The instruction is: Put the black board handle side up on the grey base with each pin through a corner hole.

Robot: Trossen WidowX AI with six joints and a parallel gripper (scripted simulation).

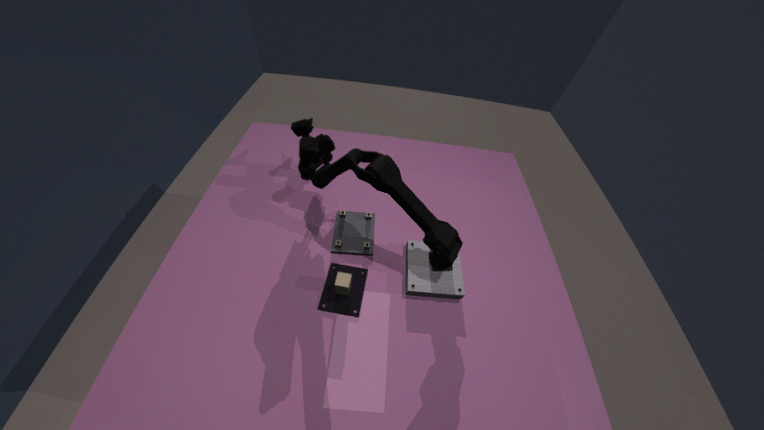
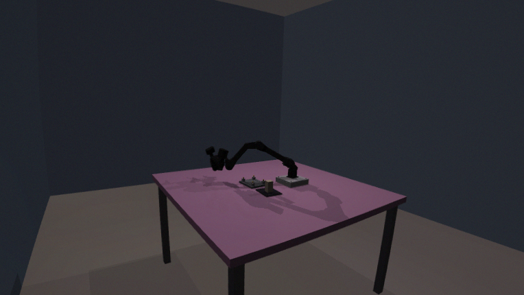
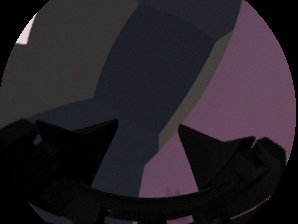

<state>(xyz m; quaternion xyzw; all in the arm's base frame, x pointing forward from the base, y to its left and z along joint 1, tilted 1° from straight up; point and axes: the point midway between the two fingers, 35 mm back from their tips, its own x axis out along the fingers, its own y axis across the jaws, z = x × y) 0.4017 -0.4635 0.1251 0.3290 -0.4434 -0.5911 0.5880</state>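
My gripper tip is now 100 mm past the flat black board, 560 mm to the right of it and 130 mm above it. Round my gripper tip: grey base: 140 mm behind, 370 mm to the left, 150 mm below.
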